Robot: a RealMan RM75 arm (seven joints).
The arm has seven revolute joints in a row. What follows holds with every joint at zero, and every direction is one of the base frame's.
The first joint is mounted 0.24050 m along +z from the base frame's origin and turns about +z.
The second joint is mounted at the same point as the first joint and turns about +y.
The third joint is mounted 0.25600 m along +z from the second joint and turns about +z.
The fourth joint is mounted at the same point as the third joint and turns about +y.
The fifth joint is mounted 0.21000 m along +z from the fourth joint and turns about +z.
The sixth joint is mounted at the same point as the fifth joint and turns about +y.
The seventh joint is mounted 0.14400 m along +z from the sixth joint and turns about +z.
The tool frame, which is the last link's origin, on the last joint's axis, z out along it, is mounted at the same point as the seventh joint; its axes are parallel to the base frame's.
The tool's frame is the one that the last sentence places.
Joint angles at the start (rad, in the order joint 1, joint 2, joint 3, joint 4, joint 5, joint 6, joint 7):
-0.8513, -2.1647, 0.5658, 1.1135, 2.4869, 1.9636, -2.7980
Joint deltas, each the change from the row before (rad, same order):
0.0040, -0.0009, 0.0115, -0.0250, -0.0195, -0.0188, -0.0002
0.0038, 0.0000, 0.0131, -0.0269, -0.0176, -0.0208, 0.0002
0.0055, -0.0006, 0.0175, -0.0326, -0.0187, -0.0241, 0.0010
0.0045, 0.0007, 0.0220, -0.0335, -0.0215, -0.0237, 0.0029
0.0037, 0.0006, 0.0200, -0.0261, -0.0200, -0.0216, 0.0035
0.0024, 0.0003, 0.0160, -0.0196, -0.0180, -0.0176, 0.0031
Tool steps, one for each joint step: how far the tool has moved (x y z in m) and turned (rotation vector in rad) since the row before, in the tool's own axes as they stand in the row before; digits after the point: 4 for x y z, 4 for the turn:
0.0002, -0.0007, 0.0052, -0.0180, -0.0013, -0.0057
0.0002, -0.0012, 0.0053, -0.0150, -0.0018, -0.0070
-0.0005, -0.0021, 0.0068, -0.0156, -0.0051, -0.0101
-0.0005, -0.0016, 0.0069, -0.0151, -0.0077, -0.0061
-0.0001, -0.0011, 0.0056, -0.0119, -0.0038, -0.0026
0.0002, -0.0004, 0.0044, -0.0106, -0.0013, -0.0007

